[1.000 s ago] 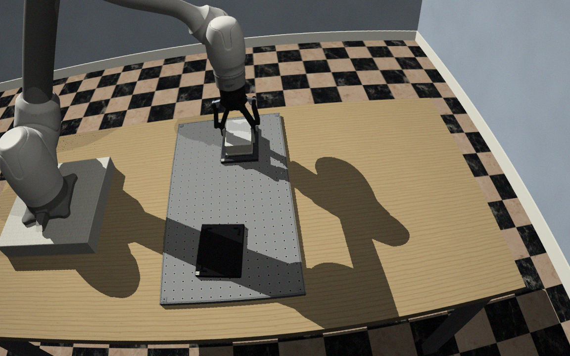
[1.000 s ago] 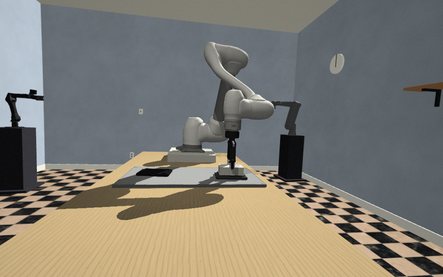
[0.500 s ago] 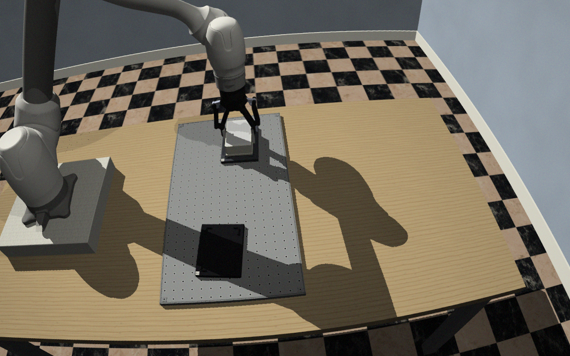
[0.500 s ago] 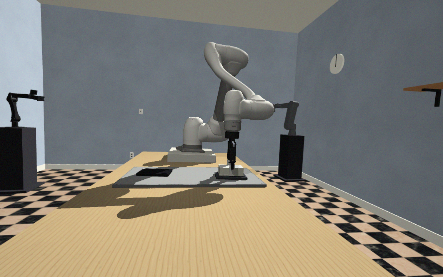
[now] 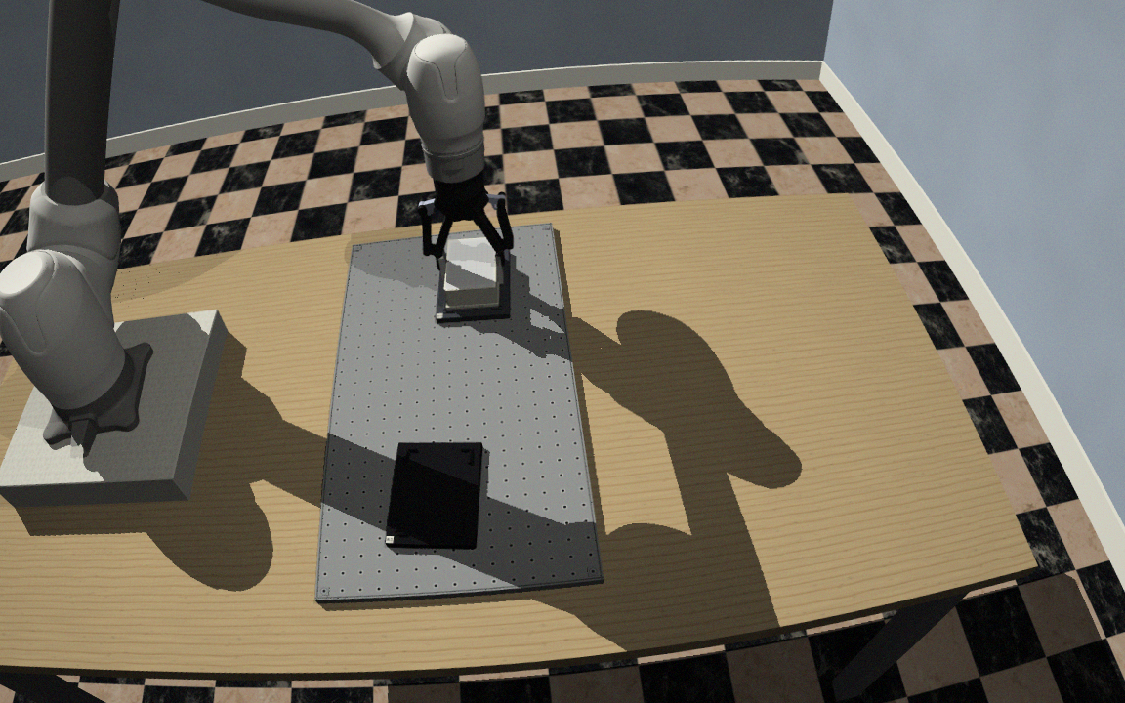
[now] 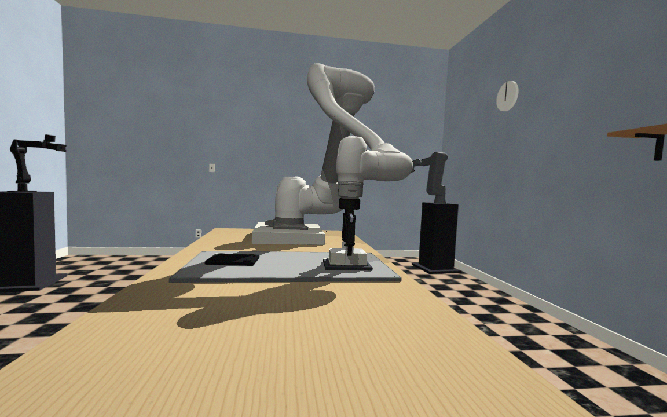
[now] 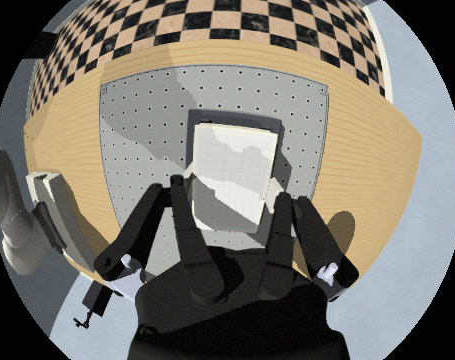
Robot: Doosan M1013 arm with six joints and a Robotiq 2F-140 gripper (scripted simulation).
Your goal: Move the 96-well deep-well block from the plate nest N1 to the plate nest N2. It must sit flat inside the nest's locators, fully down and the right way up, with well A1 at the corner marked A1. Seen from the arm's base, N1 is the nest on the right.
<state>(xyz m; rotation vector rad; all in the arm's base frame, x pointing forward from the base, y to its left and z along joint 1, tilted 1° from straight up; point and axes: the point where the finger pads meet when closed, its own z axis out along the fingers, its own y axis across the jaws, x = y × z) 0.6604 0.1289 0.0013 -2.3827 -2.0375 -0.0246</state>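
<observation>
Right now my hand is 1 cm above the white deep-well block. Round my hand: plate nest: 11 cm behind, 39 cm to the right, 3 cm below.
</observation>
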